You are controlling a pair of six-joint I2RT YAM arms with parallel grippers.
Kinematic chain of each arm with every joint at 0, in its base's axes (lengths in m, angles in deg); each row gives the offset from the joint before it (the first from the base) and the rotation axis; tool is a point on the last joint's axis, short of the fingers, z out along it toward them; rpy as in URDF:
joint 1: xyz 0 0 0.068 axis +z
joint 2: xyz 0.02 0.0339 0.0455 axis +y
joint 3: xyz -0.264 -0.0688 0 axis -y
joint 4: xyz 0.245 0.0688 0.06 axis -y
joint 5: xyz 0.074 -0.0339 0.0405 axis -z
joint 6: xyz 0.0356 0 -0.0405 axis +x
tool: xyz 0 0 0 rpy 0 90 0
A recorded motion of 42 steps. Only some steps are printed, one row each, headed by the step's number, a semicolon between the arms.
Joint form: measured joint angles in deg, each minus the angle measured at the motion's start. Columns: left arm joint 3, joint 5, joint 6, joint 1, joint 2, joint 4; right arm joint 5, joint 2, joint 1, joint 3, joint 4, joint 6.
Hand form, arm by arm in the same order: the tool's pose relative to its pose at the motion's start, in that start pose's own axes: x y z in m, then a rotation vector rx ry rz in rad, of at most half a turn. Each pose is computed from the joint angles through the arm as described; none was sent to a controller.
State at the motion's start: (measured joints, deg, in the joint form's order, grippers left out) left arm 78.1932 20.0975 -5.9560 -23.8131 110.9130 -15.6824; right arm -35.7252 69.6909 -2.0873 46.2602 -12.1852 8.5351
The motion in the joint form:
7: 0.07 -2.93 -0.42 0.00 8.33 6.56; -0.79 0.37 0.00 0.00 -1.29 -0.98
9: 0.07 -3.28 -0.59 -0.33 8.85 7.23; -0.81 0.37 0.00 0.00 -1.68 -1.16
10: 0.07 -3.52 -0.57 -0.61 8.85 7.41; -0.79 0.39 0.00 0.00 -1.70 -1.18
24: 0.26 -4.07 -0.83 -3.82 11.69 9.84; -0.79 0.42 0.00 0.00 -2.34 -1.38
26: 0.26 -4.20 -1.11 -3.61 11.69 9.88; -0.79 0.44 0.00 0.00 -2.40 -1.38
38: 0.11 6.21 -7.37 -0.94 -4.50 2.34; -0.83 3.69 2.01 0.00 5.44 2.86
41: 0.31 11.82 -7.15 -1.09 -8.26 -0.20; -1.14 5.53 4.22 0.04 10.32 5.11
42: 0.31 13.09 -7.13 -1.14 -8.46 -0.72; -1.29 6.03 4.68 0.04 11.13 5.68
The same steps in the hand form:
7: 0.0188 0.0213 0.0476 -0.0539 0.0225 -0.0168; 0.0029 -0.0009 0.0013 -0.0104 0.0251 0.0000
9: 0.0200 0.0203 0.0513 -0.0561 0.0211 -0.0147; 0.0036 -0.0010 0.0013 -0.0100 0.0306 0.0009
10: 0.0199 0.0184 0.0520 -0.0569 0.0192 -0.0098; 0.0037 -0.0011 0.0014 -0.0096 0.0311 0.0009
24: 0.0304 0.0013 0.0750 -0.0319 0.0387 0.0249; 0.0049 -0.0013 0.0014 -0.0083 0.0404 0.0043
26: 0.0301 0.0029 0.0746 -0.0365 0.0365 0.0176; 0.0050 -0.0014 0.0015 -0.0082 0.0415 0.0051
38: -0.0173 -0.0224 -0.0257 0.1361 -0.0854 -0.0699; -0.0017 -0.0007 0.0185 -0.0449 -0.0052 0.0157
41: -0.0227 -0.0359 -0.0495 0.2373 -0.0876 -0.0480; -0.0047 0.0052 0.0305 -0.0885 -0.0275 0.0067
42: -0.0220 -0.0373 -0.0507 0.2587 -0.0779 -0.0481; -0.0046 0.0062 0.0334 -0.0982 -0.0269 0.0100

